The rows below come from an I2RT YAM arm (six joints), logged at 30 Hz.
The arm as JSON. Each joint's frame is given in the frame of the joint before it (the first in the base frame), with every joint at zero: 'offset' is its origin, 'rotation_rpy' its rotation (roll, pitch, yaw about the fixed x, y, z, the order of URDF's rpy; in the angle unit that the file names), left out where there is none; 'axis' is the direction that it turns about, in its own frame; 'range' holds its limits. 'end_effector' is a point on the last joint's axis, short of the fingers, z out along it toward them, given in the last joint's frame.
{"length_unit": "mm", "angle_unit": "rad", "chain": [
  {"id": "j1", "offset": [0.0, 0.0, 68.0], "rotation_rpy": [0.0, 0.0, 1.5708], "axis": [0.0, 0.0, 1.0], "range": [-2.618, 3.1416]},
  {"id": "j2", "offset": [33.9, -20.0, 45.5], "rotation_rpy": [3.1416, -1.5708, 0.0], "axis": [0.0, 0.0, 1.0], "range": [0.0, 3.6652]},
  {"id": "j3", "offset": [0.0, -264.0, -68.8], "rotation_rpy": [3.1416, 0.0, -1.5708], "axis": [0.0, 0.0, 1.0], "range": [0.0, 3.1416]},
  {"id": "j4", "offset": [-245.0, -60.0, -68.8], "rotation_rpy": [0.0, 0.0, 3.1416], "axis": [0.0, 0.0, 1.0], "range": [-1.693, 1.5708]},
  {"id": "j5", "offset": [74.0, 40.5, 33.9], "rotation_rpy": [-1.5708, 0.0, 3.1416], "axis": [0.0, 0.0, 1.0], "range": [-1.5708, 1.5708]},
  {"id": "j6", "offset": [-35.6, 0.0, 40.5], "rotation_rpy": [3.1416, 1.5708, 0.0], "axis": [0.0, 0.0, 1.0], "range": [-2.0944, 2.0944]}
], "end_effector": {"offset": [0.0, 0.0, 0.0], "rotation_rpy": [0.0, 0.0, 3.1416]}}
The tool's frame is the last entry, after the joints.
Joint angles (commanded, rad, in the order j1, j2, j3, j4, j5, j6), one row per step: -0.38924, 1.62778, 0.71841, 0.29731, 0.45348, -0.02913; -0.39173, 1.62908, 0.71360, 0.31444, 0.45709, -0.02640; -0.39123, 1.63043, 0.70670, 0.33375, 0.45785, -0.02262; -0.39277, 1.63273, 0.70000, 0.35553, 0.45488, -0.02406; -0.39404, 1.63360, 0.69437, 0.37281, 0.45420, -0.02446; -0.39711, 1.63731, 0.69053, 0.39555, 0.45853, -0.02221; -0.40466, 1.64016, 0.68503, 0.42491, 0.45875, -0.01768; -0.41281, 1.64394, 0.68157, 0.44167, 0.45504, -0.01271; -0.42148, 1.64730, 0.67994, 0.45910, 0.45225, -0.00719; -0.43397, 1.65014, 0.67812, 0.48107, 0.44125, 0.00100; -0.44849, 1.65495, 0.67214, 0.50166, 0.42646, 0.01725
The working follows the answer.
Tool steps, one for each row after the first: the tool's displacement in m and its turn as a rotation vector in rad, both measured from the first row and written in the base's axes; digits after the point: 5 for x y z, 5 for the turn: -0.00038, -0.00083, -0.00023, -0.00469, -0.01128, -0.00685; -0.00060, -0.00059, -0.00090, -0.00731, -0.02396, -0.00890; -0.00082, -0.00093, -0.00158, -0.01137, -0.03543, -0.00724; -0.00117, -0.00120, -0.00190, -0.01535, -0.04526, -0.00773; -0.00114, -0.00242, -0.00202, -0.02224, -0.05993, -0.01550; -0.00172, -0.00481, -0.00175, -0.02824, -0.08237, -0.02540; -0.00251, -0.00718, -0.00236, -0.02778, -0.09528, -0.03279; -0.00305, -0.00989, -0.00224, -0.02875, -0.11107, -0.04165; -0.00384, -0.01356, -0.00164, -0.02657, -0.13477, -0.04848; -0.00573, -0.01731, -0.00294, -0.01565, -0.15795, -0.05786
Tool pose at each row, in the base's axes (x y z in m, rotation vector in rad; rounded; the steps above come from the unrounded poses): 0.28981, -0.13572, 0.15969, 0.65028, 2.10659, -0.73027; 0.28943, -0.13655, 0.15946, 0.65792, 2.09272, -0.73351; 0.28920, -0.13631, 0.15879, 0.66170, 2.07948, -0.73134; 0.28898, -0.13665, 0.15811, 0.66036, 2.06736, -0.72913; 0.28864, -0.13692, 0.15779, 0.66101, 2.05635, -0.72878; 0.28866, -0.13814, 0.15767, 0.66905, 2.03811, -0.73300; 0.28809, -0.14053, 0.15794, 0.68150, 2.01278, -0.73377; 0.28730, -0.14290, 0.15733, 0.69251, 1.99974, -0.73121; 0.28676, -0.14561, 0.15745, 0.70486, 1.98305, -0.72949; 0.28597, -0.14928, 0.15805, 0.71826, 1.96101, -0.71980; 0.28408, -0.15303, 0.15675, 0.73876, 1.94300, -0.70313

